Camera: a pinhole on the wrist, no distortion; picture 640 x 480 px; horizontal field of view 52.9 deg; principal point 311.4 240.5 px. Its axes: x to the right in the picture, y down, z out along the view. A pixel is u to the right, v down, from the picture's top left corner.
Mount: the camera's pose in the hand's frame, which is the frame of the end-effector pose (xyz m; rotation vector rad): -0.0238 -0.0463 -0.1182 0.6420 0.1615 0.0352
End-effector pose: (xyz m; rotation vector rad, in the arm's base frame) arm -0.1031 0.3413 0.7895 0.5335 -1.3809 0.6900
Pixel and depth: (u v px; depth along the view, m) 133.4 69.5 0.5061
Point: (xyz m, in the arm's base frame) 0.0725 -0.1492 0.7602
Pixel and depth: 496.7 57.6 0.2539
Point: 0.0592 0.1590 0.8936
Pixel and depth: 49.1 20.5 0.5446
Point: 0.1119 -0.2160 0.6905
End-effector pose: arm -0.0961 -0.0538 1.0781 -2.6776 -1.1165 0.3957
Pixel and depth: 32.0 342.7 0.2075
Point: -0.2741 0.0005 1.0623
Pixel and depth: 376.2 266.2 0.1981
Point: -0.1932 0.0774 1.0820
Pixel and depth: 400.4 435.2 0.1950
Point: -0.1685 0.0553 1.0424
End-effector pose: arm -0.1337 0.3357 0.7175 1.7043 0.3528 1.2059
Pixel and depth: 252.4 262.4 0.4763
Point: 0.1906 0.3467 0.4499
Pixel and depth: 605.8 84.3 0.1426
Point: -0.0909 0.4716 0.6259
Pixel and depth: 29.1 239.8 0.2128
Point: -0.0682 0.3315 0.5204
